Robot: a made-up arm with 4 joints. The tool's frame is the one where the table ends.
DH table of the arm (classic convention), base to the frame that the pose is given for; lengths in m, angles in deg. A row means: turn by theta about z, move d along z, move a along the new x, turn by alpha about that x. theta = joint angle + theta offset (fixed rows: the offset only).
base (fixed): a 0, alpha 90, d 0.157, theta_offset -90
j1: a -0.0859, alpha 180, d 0, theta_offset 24.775
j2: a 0.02, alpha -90, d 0.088, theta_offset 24.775
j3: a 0.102, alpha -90, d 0.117, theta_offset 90
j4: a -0.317, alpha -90, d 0.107, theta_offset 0
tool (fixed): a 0, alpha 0, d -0.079, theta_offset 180
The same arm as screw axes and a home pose.
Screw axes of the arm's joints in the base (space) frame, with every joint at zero. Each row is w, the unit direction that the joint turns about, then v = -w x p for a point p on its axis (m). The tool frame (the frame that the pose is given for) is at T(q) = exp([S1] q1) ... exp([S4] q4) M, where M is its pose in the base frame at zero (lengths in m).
S1 = (-1, 0, 0, 0.0000, -0.1570, 0.0000)
S2 = (1, 0, 0, 0.0000, 0.1210, -0.0780)
S3 = (0, 0, -1, -0.0580, 0.0880, 0.0000)
S4 = (0, 1, 0, -0.0040, 0.0000, -0.0140)
M: xyz 0.3030 0.1650 -0.0750 (m) rpy 0.00 0.00 0.00 (deg, as in URDF)

